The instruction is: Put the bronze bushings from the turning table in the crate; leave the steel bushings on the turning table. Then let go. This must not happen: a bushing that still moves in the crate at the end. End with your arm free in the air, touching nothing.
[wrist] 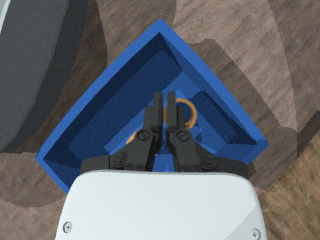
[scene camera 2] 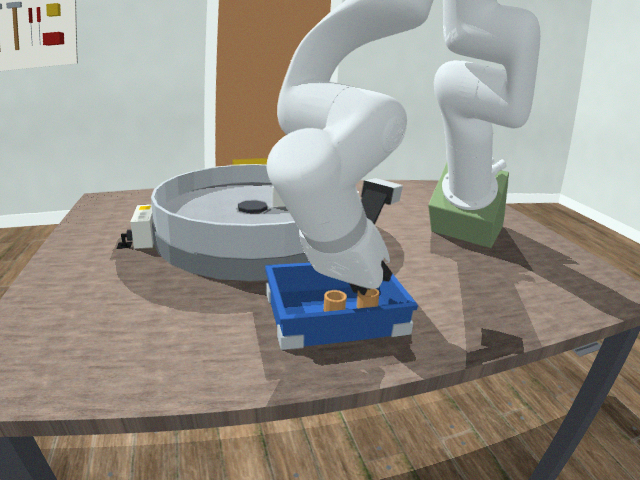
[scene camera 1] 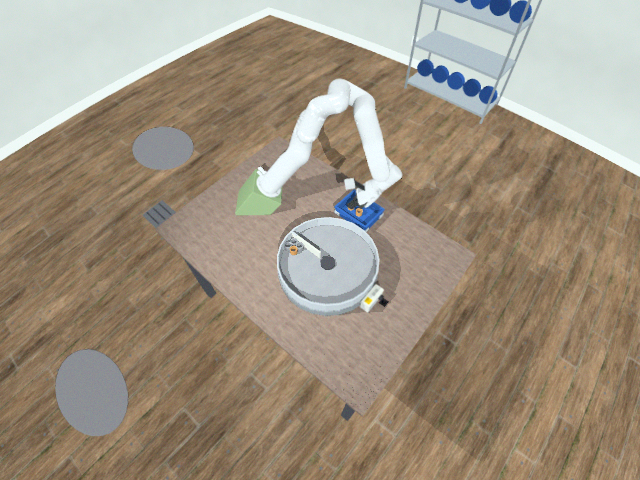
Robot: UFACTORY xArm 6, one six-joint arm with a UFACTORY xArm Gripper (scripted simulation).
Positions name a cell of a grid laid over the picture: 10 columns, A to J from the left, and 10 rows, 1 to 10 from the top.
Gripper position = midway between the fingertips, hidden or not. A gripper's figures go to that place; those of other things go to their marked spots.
The gripper (wrist: F5) is 0.14 m from the lens. A blue crate (wrist: D6) is 0.19 m from the lens.
